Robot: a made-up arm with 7 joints. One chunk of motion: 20 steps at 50 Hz.
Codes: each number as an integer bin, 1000 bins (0 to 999) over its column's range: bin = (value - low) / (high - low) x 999, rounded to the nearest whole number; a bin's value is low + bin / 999 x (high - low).
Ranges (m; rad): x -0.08..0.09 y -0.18..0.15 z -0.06..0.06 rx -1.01..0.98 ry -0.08..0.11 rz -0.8..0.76
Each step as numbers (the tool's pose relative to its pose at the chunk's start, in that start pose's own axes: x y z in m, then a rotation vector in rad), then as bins.
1 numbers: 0.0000 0.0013 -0.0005 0.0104 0.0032 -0.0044
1 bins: 470 549 495 512 437 509
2 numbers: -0.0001 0.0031 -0.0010 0.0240 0.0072 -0.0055
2 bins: 470 554 491 519 458 509
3 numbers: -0.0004 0.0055 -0.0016 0.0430 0.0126 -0.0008
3 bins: 468 562 486 529 487 512
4 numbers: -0.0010 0.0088 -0.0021 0.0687 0.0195 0.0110
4 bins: 464 572 482 542 523 519
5 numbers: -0.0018 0.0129 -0.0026 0.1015 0.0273 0.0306
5 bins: 460 584 478 558 564 532
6 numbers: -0.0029 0.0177 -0.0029 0.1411 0.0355 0.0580
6 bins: 453 598 475 578 607 549
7 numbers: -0.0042 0.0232 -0.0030 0.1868 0.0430 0.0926
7 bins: 445 615 475 601 647 572
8 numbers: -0.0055 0.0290 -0.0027 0.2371 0.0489 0.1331
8 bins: 438 633 477 626 678 598
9 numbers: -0.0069 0.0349 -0.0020 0.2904 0.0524 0.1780
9 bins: 430 651 483 653 696 626
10 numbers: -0.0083 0.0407 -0.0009 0.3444 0.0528 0.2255
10 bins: 421 668 492 680 698 657
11 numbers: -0.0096 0.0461 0.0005 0.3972 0.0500 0.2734
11 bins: 414 684 504 706 684 687
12 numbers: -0.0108 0.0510 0.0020 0.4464 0.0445 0.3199
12 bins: 407 699 516 731 655 717
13 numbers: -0.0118 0.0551 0.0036 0.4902 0.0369 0.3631
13 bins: 401 712 529 753 615 745
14 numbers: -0.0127 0.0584 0.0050 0.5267 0.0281 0.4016
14 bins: 395 722 541 771 568 769
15 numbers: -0.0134 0.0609 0.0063 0.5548 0.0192 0.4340
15 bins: 391 729 552 786 522 790
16 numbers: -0.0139 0.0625 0.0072 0.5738 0.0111 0.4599
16 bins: 388 734 559 795 479 807
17 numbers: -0.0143 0.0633 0.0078 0.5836 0.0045 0.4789
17 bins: 386 737 564 800 444 819
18 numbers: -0.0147 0.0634 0.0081 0.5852 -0.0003 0.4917
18 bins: 384 737 567 801 419 827
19 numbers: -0.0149 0.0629 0.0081 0.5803 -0.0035 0.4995
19 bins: 383 735 567 798 402 832
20 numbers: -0.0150 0.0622 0.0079 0.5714 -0.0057 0.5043
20 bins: 382 733 565 794 391 835
